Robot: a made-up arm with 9 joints. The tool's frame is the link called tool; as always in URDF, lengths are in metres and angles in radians. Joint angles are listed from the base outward.
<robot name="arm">
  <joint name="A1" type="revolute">
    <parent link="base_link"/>
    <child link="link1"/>
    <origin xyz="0 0 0.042" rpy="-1.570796 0 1.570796"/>
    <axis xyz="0 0 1"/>
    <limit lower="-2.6" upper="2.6"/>
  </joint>
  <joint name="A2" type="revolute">
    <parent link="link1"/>
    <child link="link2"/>
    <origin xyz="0.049 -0.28 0.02" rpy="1.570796 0 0"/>
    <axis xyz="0 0 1"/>
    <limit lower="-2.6" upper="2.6"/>
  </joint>
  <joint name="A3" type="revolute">
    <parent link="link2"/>
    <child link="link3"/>
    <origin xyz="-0.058 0.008 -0.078" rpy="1.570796 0 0"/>
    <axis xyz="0 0 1"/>
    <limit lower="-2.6" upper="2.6"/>
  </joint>
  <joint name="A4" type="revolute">
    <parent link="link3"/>
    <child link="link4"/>
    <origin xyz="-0.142 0.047 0.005" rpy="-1.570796 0 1.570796"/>
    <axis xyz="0 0 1"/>
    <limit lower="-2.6" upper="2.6"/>
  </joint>
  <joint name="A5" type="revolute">
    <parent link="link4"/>
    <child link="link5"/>
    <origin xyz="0.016 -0.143 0.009" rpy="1.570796 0 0"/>
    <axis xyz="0 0 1"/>
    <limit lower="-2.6" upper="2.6"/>
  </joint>
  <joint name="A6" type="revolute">
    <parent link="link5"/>
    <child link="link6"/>
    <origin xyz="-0.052 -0.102 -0.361" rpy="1.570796 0 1.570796"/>
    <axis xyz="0 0 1"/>
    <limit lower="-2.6" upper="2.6"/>
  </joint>
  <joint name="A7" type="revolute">
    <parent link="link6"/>
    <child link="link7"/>
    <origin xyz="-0.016 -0.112 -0.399" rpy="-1.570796 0 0"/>
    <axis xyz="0 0 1"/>
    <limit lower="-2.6" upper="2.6"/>
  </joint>
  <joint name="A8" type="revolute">
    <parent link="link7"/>
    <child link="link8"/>
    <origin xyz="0.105 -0.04 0.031" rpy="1.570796 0 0"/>
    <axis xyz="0 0 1"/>
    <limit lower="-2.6" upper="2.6"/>
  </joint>
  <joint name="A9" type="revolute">
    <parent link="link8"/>
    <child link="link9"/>
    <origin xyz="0.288 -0.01 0.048" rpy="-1.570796 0 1.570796"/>
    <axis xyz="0 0 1"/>
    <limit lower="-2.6" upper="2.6"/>
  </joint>
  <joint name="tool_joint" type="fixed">
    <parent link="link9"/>
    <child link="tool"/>
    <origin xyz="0.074 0.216 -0.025" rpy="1.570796 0 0"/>
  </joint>
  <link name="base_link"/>
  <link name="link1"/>
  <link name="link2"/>
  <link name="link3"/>
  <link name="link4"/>
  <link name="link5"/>
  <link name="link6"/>
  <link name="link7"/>
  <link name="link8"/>
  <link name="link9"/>
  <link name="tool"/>
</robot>
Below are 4 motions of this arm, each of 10 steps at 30 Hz.
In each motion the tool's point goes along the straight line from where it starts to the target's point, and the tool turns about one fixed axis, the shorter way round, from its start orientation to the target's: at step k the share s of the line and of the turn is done. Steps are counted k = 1, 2, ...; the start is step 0. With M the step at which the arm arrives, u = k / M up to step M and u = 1 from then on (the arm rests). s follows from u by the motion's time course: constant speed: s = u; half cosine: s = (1 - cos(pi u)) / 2; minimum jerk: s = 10 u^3 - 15 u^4 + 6 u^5.
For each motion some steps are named. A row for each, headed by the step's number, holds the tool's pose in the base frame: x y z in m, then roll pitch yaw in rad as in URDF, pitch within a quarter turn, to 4 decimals.
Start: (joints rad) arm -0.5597 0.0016 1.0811 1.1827 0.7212 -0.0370 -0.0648 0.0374 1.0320
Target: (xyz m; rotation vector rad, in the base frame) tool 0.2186 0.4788 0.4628 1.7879 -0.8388 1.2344
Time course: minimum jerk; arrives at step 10
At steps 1, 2, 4, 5, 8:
1: 0.3253 0.4797 0.2114 2.0264 -0.5402 -0.2941
2: 0.3200 0.4797 0.2239 2.0375 -0.5751 -0.2872
4: 0.2921 0.4794 0.2897 2.0962 -0.7594 -0.2564
5: 0.2724 0.4793 0.3360 2.1395 -0.8897 -0.2410
8: 0.2248 0.4789 0.4481 2.2792 -1.2062 -0.2484

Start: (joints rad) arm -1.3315 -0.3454 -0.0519 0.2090 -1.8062 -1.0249 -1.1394 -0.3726 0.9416
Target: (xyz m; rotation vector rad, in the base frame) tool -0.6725 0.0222 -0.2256 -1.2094 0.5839 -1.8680
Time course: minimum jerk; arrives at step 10
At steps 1, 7, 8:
1: -0.6670 -0.0022 -0.1698 -1.0324 -0.5081 -2.2125
7: -0.6716 0.0182 -0.2164 -1.0370 -0.5429 -1.8811
8: -0.6722 0.0208 -0.2223 -1.0386 -0.5472 -1.8385

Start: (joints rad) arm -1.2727 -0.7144 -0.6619 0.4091 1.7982 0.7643 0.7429 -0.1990 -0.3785
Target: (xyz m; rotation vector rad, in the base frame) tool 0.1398 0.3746 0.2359 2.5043 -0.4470 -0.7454
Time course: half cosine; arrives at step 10
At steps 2, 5, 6, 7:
2: 0.2520 0.2574 0.4871 2.8699 0.1270 -0.7646
5: 0.2018 0.3098 0.3748 2.7029 0.2527 -0.6335
6: 0.1827 0.3298 0.3319 2.6422 0.3060 -0.5882
7: 0.1654 0.3479 0.2931 2.5888 0.3563 -0.5497

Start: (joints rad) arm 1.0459 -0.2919 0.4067 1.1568 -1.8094 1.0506 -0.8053 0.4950 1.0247
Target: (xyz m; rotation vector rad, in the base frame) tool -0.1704 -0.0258 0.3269 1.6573 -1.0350 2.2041
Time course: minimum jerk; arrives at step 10
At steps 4, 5, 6, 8, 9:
4: -0.2486 0.0404 0.3905 -1.7663 -1.2392 -2.0364
5: -0.2277 0.0227 0.3735 -1.6043 -1.2184 -2.1983
6: -0.2068 0.0050 0.3565 -1.4634 -1.1896 -2.3392
8: -0.1770 -0.0202 0.3323 -1.2995 -1.1382 -2.5030
9: -0.1714 -0.0250 0.3277 -1.2728 -1.1274 -2.5298

